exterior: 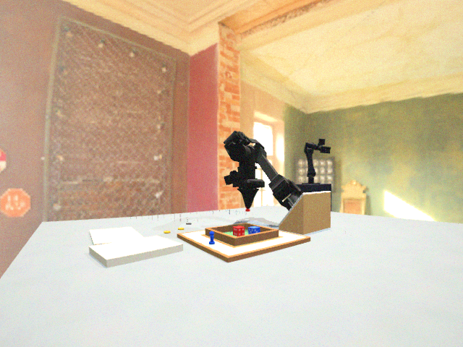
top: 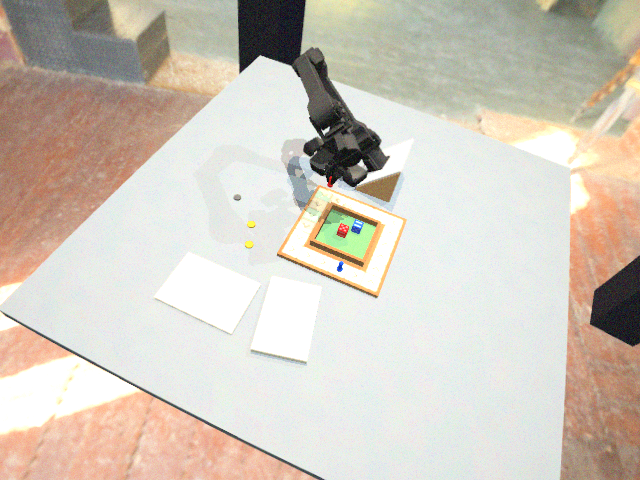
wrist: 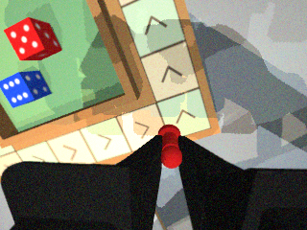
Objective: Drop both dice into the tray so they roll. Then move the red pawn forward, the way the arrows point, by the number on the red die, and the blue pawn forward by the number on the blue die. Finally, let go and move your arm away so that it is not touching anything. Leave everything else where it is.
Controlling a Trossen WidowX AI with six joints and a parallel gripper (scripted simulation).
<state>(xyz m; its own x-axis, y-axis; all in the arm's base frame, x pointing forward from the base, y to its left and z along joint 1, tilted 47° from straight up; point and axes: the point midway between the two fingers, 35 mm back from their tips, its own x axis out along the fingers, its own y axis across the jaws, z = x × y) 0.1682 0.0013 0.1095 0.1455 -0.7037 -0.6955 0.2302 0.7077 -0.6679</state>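
My gripper tip is 200 mm short of the blue pawn, 150 mm to the right of it and 50 mm above it. Also, from my gripper tip: dark disc 140 mm ahead, 220 mm to the right, 80 mm below; then red pawn 10 mm above.
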